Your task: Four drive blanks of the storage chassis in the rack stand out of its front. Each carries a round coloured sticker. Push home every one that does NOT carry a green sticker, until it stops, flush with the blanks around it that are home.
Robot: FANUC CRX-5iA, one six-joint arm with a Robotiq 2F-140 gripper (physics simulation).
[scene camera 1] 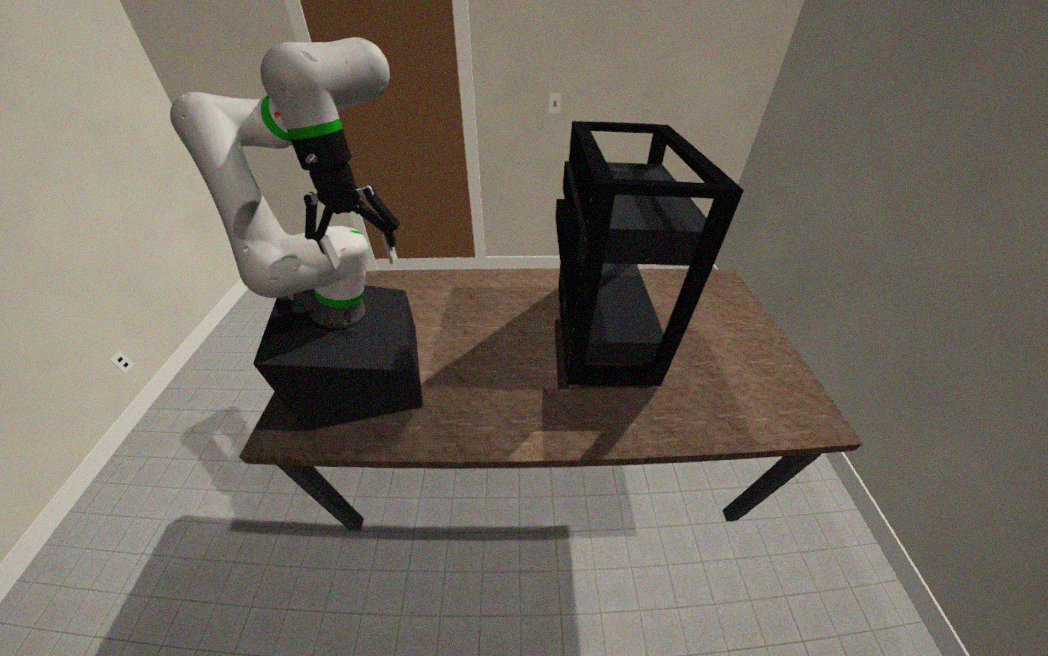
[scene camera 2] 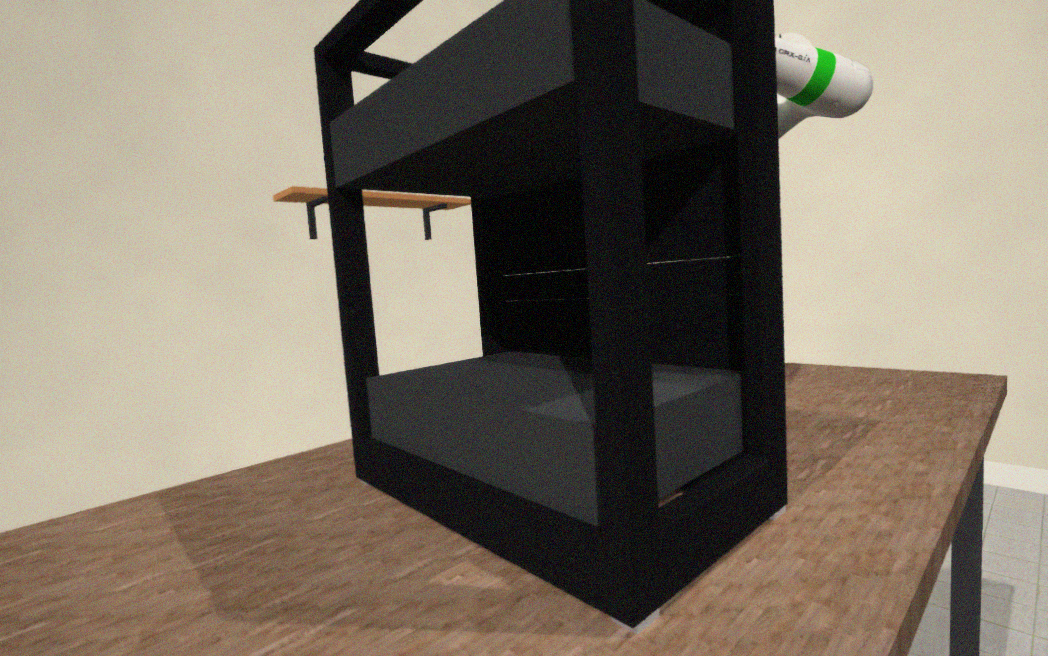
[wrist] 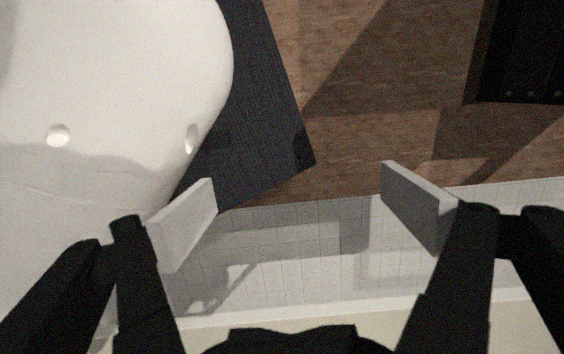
Labels:
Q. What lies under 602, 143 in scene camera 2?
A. A black rack.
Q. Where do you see a black rack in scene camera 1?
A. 614, 216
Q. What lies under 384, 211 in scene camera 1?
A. My gripper.

